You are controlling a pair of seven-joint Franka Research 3 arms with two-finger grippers.
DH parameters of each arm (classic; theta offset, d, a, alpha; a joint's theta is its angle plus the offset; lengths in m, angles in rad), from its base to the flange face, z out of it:
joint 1: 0 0.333 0 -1.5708
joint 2: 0 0 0 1.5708
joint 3: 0 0.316 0.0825 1.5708
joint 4: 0 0 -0.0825 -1.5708
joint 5: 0 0.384 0 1.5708
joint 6: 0 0 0.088 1.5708
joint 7: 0 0.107 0 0
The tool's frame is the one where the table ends.
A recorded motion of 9 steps. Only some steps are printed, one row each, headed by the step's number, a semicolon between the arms.
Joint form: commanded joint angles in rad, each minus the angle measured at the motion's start. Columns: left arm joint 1, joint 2, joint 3, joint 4, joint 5, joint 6, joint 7; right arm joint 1, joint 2, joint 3, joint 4, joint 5, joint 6, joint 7.
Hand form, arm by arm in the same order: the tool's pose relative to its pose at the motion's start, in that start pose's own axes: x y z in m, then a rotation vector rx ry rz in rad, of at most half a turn. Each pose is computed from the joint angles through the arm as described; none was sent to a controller.
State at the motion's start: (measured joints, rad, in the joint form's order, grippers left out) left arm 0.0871 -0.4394 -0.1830 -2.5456 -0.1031 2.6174 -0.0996; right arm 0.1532 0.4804 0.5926 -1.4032 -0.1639 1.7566 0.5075
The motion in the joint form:
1: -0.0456 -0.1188 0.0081 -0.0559 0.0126 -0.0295 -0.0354; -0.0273 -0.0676 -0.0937 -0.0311 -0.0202 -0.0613 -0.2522
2: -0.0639 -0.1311 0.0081 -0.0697 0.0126 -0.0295 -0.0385; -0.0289 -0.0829 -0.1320 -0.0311 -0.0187 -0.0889 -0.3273
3: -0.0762 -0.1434 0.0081 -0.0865 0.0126 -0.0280 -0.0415; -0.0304 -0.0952 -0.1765 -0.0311 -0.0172 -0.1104 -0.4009
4: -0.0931 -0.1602 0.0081 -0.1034 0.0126 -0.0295 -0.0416; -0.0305 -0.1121 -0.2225 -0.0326 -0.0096 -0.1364 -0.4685
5: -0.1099 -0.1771 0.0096 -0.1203 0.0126 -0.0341 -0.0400; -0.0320 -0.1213 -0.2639 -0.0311 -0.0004 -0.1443 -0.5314
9: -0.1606 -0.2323 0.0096 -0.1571 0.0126 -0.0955 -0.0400; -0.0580 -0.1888 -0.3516 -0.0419 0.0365 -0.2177 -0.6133
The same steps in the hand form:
1: -0.0188 0.0131 -0.0305 -0.0040 0.0331 0.0105; 0.0053 0.0665 -0.0154 -0.0925 -0.0151 -0.1460
2: -0.0248 0.0192 -0.0311 -0.0107 0.0309 0.0231; 0.0067 0.0882 -0.0206 -0.1124 -0.0327 -0.1814
3: -0.0312 0.0226 -0.0305 -0.0139 0.0276 0.0305; 0.0092 0.1133 -0.0248 -0.1293 -0.0491 -0.2092
4: -0.0381 0.0275 -0.0317 -0.0191 0.0255 0.0448; 0.0089 0.1377 -0.0310 -0.1401 -0.0688 -0.2296
5: -0.0453 0.0316 -0.0325 -0.0239 0.0205 0.0593; 0.0108 0.1602 -0.0359 -0.1413 -0.0748 -0.2490
9: -0.0673 0.0451 -0.0374 -0.0327 -0.0231 0.1039; -0.0057 0.2192 -0.0663 -0.1338 -0.1064 -0.2112

